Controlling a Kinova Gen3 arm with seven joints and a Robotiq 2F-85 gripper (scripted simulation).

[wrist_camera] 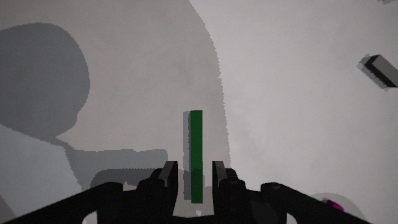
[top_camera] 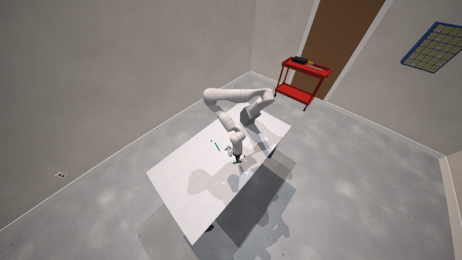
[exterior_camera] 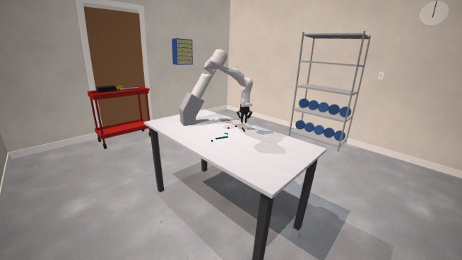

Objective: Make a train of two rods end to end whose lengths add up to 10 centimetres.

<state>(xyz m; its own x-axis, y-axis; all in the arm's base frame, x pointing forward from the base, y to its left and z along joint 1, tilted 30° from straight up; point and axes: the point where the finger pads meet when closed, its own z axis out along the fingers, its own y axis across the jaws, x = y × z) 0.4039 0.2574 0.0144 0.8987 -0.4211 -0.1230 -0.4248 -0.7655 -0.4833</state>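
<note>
The green rod lies 8 cm below my hand. Also, from my hand: grey rod 17 cm to the right, 8 cm below; then turquoise rod 5 cm ahead, 25 cm to the right, 8 cm below; then magenta rod 10 cm behind, 8 cm to the right, 8 cm below.
</note>
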